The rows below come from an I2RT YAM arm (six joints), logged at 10 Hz.
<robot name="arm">
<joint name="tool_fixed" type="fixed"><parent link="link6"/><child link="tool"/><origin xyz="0 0 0" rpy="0 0 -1.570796"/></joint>
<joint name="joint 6" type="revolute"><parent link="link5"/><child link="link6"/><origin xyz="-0.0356 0 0.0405" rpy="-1.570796 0 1.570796"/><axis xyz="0 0 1"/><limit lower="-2.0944" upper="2.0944"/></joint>
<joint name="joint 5" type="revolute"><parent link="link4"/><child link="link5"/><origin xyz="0.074 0.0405 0.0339" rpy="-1.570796 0 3.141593"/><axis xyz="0 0 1"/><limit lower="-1.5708" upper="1.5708"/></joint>
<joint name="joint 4" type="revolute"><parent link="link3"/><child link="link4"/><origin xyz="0.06 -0.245 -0.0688" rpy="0 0 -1.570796"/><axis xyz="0 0 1"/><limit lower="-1.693" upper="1.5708"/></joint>
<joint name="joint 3" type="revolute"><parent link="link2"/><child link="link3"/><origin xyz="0 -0.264 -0.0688" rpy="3.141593 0 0"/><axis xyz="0 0 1"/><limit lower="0" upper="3.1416"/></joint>
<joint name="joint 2" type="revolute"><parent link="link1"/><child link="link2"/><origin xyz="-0.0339 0.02 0.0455" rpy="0 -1.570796 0"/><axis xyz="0 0 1"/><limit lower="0" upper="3.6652"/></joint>
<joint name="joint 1" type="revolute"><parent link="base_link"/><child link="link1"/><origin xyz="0 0 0.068" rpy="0 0 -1.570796"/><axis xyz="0 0 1"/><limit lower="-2.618" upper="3.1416"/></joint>
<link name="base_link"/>
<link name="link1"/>
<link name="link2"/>
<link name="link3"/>
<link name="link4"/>
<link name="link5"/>
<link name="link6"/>
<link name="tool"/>
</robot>
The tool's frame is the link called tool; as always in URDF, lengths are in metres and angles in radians.
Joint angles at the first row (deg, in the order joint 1, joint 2, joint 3, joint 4, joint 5, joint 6):
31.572, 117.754, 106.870, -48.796, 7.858, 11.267
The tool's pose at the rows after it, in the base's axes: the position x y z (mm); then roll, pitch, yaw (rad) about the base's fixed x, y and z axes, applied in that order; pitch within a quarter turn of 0, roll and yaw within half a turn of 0:
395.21 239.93 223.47 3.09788 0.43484 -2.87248
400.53 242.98 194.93 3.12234 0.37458 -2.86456
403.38 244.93 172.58 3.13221 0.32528 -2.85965
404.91 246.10 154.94 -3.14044 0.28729 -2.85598
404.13 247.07 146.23 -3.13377 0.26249 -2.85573
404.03 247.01 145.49 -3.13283 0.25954 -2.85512
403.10 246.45 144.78 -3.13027 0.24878 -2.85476
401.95 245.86 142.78 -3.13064 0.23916 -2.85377
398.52 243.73 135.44 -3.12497 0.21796 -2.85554
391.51 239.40 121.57 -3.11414 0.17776 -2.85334
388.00 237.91 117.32 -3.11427 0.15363 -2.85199
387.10 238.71 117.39 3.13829 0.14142 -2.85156
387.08 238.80 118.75 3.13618 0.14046 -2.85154
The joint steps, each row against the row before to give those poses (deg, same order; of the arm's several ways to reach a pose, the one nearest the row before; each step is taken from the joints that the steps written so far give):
0.022, 5.464, -0.002, -0.173, -3.541, 3.410
0.000, 3.672, 0.000, 0.000, 0.305, -0.023
0.001, 2.841, 0.001, -0.024, -0.261, 0.002
0.021, 2.229, -0.001, -0.021, -0.022, 0.000
0.153, 1.051, -0.040, -0.395, 0.043, 0.239
0.000, 0.087, -0.003, -0.086, 0.000, -0.021
0.000, 0.045, -0.019, -0.569, -0.021, 0.022
0.000, 0.020, -0.374, -0.130, -0.176, -0.023
0.001, 0.000, -1.595, 0.327, 0.023, 0.176
-0.001, 0.000, -3.082, 0.699, -0.022, 0.000
0.044, 0.001, -0.918, -0.415, -0.372, 0.022
-0.001, 0.000, 0.045, -0.263, -1.880, -0.023
0.001, -0.087, 0.175, -0.284, -0.131, 0.000

